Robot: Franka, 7 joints.
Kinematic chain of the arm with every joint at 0, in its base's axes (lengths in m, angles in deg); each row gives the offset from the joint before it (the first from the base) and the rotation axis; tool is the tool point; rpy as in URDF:
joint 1: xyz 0 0 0.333 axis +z
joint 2: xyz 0 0 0 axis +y
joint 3: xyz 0 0 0.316 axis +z
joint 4: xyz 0.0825 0 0 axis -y
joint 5: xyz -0.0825 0 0.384 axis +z
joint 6: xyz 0 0 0 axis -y
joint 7: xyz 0.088 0 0 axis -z
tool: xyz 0 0 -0.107 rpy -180 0 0
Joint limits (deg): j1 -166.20..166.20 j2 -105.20..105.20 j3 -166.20..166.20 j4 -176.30..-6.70 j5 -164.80..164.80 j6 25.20..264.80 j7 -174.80..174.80
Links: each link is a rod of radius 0.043 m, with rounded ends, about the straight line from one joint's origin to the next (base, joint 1, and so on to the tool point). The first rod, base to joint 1, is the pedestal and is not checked.
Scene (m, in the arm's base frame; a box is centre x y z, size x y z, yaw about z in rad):
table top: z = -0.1
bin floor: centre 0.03 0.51 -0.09 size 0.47 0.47 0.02 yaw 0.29
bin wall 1: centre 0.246 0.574 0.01 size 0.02 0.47 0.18 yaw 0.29
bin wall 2: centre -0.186 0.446 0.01 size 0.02 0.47 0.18 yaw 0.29
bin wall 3: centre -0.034 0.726 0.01 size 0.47 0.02 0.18 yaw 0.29
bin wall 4: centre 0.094 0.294 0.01 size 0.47 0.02 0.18 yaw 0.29
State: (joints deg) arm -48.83 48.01 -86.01 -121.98 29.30 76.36 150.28
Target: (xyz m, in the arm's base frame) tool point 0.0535 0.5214 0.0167
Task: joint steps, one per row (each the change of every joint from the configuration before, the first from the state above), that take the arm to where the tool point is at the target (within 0.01 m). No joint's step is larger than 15 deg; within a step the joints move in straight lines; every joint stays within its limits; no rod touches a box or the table.
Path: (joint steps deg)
1: -9.26 -14.40 -11.46 2.45 -1.23 5.04 0.00
2: -9.27 -14.39 -11.45 2.45 -1.23 5.04 0.00
3: -9.26 -14.40 -11.46 2.45 -1.23 5.04 0.00
4: -9.27 -14.40 -11.45 2.45 -1.23 5.04 0.00
5: -9.26 -14.39 -11.46 2.46 -1.23 5.05 0.00
6: -9.26 -14.40 -11.45 2.45 -1.23 5.04 0.00
7: -9.27 -14.40 -11.46 2.45 -1.24 5.04 0.00

